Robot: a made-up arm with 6 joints. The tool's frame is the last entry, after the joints. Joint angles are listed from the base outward. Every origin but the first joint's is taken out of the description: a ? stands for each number. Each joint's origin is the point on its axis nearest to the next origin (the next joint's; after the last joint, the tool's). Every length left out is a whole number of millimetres.
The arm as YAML. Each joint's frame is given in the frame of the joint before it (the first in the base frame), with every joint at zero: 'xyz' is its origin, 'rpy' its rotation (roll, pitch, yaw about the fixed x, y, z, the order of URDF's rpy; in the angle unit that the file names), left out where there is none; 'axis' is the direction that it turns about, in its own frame. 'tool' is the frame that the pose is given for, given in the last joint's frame.
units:
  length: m
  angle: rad
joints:
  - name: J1
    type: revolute
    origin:
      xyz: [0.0, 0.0, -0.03]
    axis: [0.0, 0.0, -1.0]
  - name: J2
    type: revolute
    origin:
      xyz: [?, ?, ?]
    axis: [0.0, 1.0, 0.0]
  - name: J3
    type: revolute
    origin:
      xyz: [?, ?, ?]
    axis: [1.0, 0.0, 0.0]
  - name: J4
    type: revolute
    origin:
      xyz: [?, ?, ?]
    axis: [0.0, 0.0, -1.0]
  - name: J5
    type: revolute
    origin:
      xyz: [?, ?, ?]
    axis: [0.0, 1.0, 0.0]
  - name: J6
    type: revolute
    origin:
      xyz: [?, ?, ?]
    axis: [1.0, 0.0, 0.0]
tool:
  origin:
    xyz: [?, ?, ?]
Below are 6 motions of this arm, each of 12 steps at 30 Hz.
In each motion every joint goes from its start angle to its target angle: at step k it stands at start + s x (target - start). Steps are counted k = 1, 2, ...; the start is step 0. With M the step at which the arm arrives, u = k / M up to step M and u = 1 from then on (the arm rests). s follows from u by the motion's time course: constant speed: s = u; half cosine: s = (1 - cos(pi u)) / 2; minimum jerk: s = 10 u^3 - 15 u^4 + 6 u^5.
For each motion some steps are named. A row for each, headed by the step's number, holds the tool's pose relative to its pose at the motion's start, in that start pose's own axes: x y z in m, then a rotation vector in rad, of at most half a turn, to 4 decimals.
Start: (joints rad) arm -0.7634 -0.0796 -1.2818 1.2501 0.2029 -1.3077
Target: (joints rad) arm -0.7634 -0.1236 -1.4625 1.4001 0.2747 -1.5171
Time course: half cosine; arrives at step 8
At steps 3, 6, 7, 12:
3: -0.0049 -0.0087 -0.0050 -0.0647 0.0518 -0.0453
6: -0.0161 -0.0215 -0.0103 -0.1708 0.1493 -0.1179
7: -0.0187 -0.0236 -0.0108 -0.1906 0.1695 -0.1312
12: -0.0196 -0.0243 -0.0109 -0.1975 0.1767 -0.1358

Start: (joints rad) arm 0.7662 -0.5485 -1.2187 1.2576 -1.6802 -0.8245
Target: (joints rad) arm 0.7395 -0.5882 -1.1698 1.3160 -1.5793 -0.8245
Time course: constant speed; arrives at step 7
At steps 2, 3, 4, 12:
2: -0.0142 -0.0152 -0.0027 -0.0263 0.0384 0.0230
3: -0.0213 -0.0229 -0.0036 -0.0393 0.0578 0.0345
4: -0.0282 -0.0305 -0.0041 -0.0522 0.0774 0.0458
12: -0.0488 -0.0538 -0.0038 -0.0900 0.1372 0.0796

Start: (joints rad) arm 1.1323 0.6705 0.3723 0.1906 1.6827 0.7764
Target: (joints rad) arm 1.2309 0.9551 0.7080 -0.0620 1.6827 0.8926
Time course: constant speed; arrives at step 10
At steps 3, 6, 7, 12:
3: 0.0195 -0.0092 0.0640 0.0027 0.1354 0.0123
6: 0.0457 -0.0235 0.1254 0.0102 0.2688 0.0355
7: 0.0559 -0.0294 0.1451 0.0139 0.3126 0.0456
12: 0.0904 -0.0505 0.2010 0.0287 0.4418 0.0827

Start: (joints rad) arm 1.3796 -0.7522 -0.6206 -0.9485 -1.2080 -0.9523
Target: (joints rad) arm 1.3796 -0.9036 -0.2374 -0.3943 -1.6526 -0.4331
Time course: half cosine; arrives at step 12
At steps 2, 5, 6, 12:
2: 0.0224 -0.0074 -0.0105 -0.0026 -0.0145 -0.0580
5: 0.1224 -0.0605 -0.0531 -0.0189 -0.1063 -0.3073
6: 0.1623 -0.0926 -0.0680 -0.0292 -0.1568 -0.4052
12: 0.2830 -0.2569 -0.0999 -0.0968 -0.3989 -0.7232

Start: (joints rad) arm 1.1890 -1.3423 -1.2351 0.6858 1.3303 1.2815
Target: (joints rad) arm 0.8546 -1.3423 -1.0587 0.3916 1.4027 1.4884
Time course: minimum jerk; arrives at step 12
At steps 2, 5, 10, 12:
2: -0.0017 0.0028 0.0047 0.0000 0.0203 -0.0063
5: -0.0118 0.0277 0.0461 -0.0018 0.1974 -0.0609
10: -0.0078 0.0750 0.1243 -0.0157 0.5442 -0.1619
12: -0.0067 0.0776 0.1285 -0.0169 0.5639 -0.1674

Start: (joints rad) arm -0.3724 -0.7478 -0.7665 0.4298 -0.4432 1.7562
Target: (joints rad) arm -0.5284 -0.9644 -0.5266 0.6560 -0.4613 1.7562
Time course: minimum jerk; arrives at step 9
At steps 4, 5, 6, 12:
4: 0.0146 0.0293 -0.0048 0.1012 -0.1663 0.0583
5: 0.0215 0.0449 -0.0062 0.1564 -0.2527 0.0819
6: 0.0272 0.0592 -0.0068 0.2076 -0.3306 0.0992
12: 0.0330 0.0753 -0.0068 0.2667 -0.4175 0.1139

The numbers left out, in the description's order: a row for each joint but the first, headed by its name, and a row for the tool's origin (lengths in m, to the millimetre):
J2: 0.06 0.0 0.0
J3: 0.34 0.0 -0.01
J4: 0.0 0.05 0.08
J5: 0.2 -0.13 0.0
J6: -0.22 0.0 -0.17
tool: 0.0 0.12 -0.11

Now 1 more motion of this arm.
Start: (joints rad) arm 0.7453 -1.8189 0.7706 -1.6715 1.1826 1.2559
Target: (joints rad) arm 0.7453 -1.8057 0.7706 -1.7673 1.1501 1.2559
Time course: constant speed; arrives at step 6
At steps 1, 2, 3, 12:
1: 0.0007 -0.0019 -0.0007 -0.0127 0.0049 0.0075
2: 0.0014 -0.0039 -0.0014 -0.0255 0.0098 0.0150
3: 0.0021 -0.0059 -0.0021 -0.0381 0.0148 0.0225
12: 0.0042 -0.0118 -0.0039 -0.0759 0.0301 0.0454

